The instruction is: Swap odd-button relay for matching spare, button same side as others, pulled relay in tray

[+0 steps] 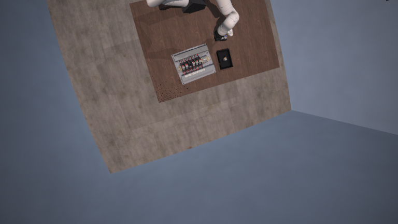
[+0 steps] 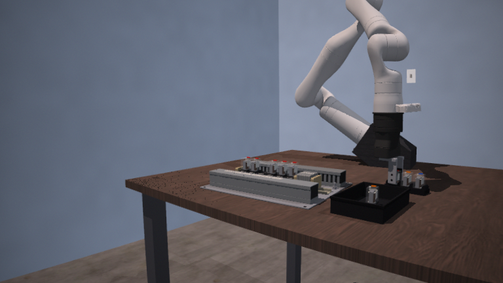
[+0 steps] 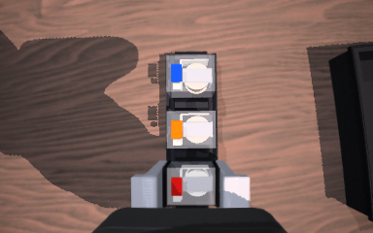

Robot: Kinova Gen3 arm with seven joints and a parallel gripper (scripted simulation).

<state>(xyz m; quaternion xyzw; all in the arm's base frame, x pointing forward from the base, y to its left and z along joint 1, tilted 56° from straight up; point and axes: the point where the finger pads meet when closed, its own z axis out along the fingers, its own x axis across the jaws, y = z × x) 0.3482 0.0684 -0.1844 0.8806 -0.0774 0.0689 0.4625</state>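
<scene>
The black spare holder lies 10 mm ahead of my hand, 30 mm to the left of it and 30 mm below it. The rest, counted from my hand: black tray: 190 mm ahead, 20 mm below.
</scene>
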